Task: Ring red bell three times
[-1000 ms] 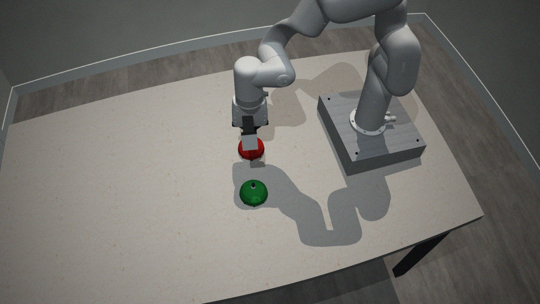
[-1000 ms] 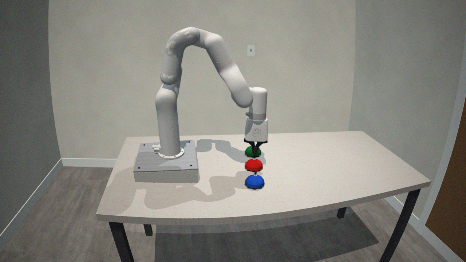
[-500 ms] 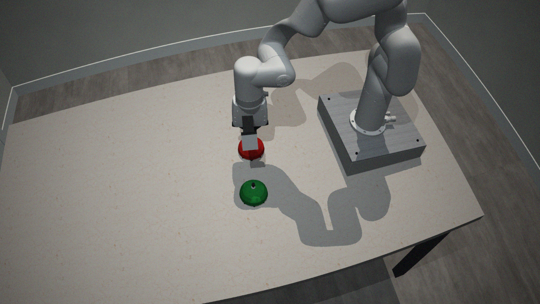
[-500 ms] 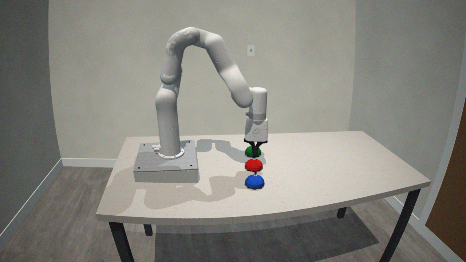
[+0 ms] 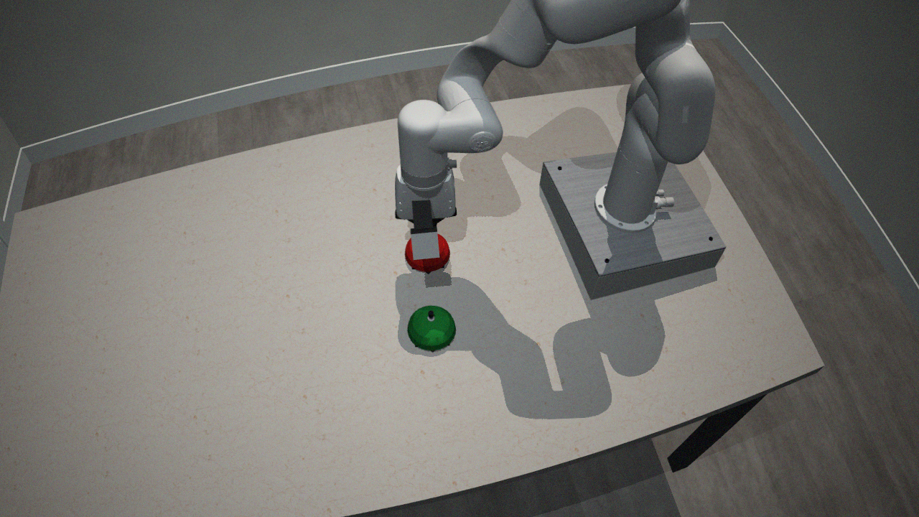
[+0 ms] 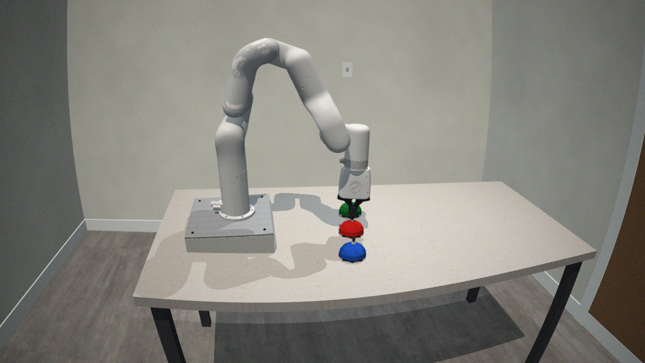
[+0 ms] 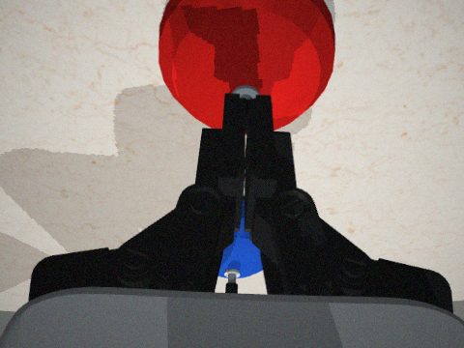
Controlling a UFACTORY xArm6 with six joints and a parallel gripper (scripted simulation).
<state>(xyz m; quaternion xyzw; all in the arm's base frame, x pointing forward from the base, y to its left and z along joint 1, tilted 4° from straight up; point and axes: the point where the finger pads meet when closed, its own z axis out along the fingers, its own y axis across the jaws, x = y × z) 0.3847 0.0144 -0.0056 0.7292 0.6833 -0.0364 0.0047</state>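
Now: the red bell 40 mm below my hand. Round my hand: blue bell: 10 mm behind, 160 mm to the right, 40 mm below; green bell: 10 mm ahead, 160 mm to the left, 40 mm below.
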